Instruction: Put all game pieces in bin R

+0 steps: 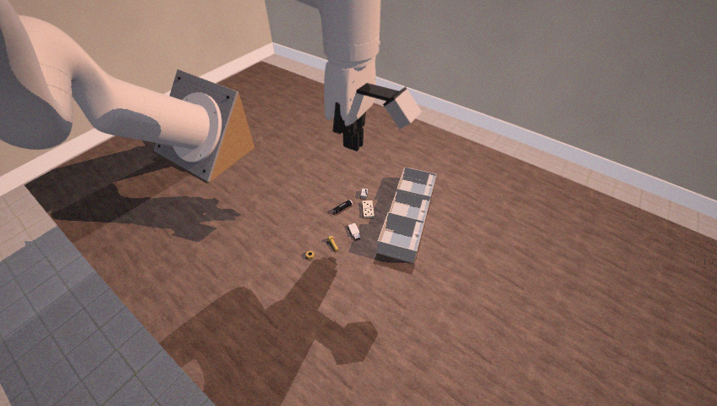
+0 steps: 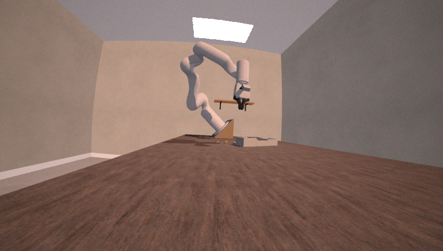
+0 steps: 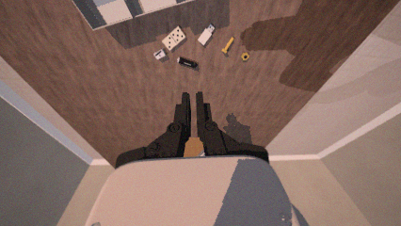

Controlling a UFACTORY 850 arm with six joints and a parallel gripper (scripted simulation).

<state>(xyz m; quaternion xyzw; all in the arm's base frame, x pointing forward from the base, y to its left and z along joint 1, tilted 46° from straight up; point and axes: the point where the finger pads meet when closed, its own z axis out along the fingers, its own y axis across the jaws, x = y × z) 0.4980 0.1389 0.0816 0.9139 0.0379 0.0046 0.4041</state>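
The bin lies 22 cm below my hand, 10 cm ahead of it and 8 cm to the left of it. From my hand the other things lie so: domino (23 cm below, 4 cm to the left, 1 cm ahead); white usb stick (23 cm below, 4 cm to the right, 3 cm ahead); black marker-like stick (23 cm below, 4 cm behind, 1 cm to the left).
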